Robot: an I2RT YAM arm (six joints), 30 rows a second.
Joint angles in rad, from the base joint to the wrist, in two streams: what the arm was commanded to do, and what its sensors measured. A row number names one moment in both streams.
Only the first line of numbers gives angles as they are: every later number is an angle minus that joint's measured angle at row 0.
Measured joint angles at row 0:
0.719, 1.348, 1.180, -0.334, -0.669, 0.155
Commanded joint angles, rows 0 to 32:
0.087, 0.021, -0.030, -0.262, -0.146, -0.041
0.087, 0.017, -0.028, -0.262, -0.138, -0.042
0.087, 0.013, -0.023, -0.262, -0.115, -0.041
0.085, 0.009, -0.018, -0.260, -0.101, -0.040
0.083, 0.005, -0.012, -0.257, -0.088, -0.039
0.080, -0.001, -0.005, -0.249, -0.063, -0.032
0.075, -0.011, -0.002, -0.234, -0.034, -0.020
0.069, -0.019, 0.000, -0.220, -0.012, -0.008
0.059, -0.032, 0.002, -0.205, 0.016, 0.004
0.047, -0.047, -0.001, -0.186, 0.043, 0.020
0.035, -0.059, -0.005, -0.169, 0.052, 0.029
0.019, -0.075, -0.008, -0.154, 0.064, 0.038
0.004, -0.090, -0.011, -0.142, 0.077, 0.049
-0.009, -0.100, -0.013, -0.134, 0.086, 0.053
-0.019, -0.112, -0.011, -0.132, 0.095, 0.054
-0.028, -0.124, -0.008, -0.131, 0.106, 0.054
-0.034, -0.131, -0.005, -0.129, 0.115, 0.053
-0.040, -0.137, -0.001, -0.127, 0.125, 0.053
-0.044, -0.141, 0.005, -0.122, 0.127, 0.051
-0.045, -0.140, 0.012, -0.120, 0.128, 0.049
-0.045, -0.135, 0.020, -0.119, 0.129, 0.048
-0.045, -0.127, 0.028, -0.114, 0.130, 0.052
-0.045, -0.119, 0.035, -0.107, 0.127, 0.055
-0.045, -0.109, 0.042, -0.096, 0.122, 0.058
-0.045, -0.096, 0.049, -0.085, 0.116, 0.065
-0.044, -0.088, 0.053, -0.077, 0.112, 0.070
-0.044, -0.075, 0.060, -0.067, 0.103, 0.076
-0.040, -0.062, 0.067, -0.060, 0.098, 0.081
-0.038, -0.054, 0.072, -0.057, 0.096, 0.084
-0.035, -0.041, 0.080, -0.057, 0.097, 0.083
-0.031, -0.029, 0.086, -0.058, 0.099, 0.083
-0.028, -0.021, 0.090, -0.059, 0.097, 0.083
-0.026, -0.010, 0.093, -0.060, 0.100, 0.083
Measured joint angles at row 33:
-0.037, -0.029, 0.072, -0.085, 0.115, 0.074
